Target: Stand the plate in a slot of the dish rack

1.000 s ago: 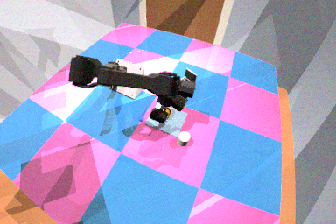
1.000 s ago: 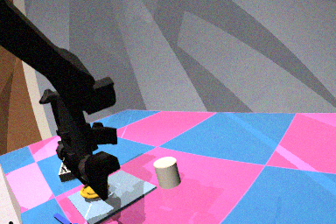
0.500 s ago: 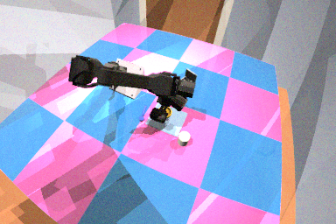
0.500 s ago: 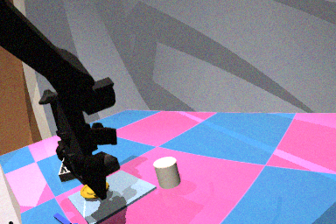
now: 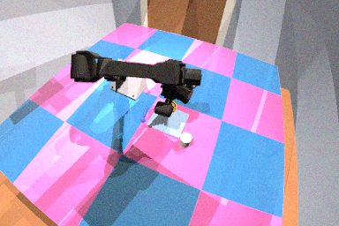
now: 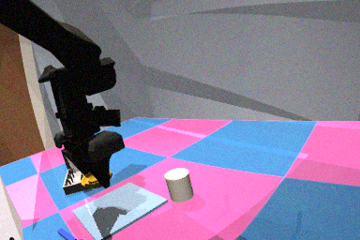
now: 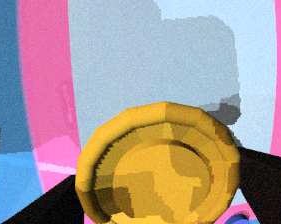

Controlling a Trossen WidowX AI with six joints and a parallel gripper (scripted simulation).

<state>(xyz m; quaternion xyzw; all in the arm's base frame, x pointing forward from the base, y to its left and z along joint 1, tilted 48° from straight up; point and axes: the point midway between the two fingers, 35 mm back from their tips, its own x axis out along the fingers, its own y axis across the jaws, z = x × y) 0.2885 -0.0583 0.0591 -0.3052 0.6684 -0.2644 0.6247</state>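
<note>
Now: the pale blue sheet 10 mm ahead of my gripper tip, 20 mm to the right of it and 50 mm below it. Also, from my gripper tip: yellow plate 10 mm above; blue spoon 100 mm behind, 50 mm to the right, 50 mm below; white cup 110 mm ahead, 100 mm to the right, 30 mm below.
</note>
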